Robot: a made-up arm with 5 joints.
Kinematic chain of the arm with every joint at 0, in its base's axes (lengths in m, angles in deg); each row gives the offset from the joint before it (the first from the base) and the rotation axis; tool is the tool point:
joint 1: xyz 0 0 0.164 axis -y
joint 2: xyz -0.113 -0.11 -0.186 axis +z
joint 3: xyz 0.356 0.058 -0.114 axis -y
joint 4: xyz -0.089 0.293 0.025 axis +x
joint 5: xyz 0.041 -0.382 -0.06 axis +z
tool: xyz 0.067 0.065 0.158
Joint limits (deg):
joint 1: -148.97..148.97
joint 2: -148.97..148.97
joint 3: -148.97..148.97
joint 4: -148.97..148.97
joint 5: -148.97..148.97
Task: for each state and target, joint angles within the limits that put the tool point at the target. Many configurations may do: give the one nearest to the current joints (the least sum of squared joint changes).
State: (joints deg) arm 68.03 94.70 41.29 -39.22 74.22
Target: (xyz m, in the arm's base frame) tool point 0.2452 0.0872 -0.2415
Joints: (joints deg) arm 94.28 60.34 61.30 -74.62 70.57
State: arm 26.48 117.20 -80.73 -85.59 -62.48
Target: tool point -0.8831 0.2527 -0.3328
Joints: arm 12.48 124.98 -84.22 -96.24 -67.33
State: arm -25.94 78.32 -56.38 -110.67 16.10
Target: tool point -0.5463 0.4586 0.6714
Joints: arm -58.48 92.39 -64.30 -117.27 4.85
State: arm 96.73 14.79 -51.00 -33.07 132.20
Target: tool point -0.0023 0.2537 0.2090
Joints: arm 92.92 56.11 -33.68 -25.74 120.62
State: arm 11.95 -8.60 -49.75 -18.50 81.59
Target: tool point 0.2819 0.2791 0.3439
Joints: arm 35.29 18.29 -51.91 -50.30 84.23
